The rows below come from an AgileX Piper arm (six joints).
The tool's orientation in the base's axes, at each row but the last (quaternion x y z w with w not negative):
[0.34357 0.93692 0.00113 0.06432]
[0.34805 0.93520 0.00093 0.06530]
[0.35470 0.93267 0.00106 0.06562]
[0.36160 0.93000 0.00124 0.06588]
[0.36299 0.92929 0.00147 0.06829]
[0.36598 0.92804 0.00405 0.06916]
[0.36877 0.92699 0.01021 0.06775]
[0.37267 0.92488 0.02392 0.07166]
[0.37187 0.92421 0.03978 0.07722]
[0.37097 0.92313 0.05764 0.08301]
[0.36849 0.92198 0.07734 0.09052]
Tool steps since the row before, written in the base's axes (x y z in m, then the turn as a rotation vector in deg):
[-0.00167 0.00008 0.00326 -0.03 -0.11 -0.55]
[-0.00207 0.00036 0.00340 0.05 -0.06 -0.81]
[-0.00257 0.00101 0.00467 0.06 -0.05 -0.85]
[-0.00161 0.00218 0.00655 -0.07 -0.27 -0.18]
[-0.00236 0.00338 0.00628 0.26 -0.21 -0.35]
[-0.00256 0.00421 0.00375 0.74 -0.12 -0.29]
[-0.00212 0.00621 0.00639 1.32 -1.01 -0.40]
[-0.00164 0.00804 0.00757 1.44 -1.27 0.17]
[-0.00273 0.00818 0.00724 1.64 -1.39 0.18]
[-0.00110 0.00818 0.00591 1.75 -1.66 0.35]
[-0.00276 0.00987 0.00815 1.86 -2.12 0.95]
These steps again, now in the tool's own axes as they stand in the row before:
[0.00092 -0.00086 -0.00344 0.02 -0.13 0.55]
[0.00137 -0.00091 -0.00364 0.02 -0.05 0.81]
[0.00200 -0.00072 -0.00499 0.03 -0.04 0.85]
[0.00184 0.00085 -0.00679 -0.11 -0.26 0.18]
[0.00321 0.00123 -0.00668 -0.29 0.00 0.39]
[0.00424 0.00156 -0.00423 -0.58 0.40 0.39]
[0.00502 0.00351 -0.00681 -1.59 0.14 0.60]
[0.00587 0.00541 -0.00780 -1.92 0.09 0.06]
[0.00680 0.00498 -0.00747 -2.15 0.14 0.08]
[0.00581 0.00612 -0.00564 -2.44 0.05 -0.07]
[0.00791 0.00694 -0.00779 -2.90 -0.08 -0.67]

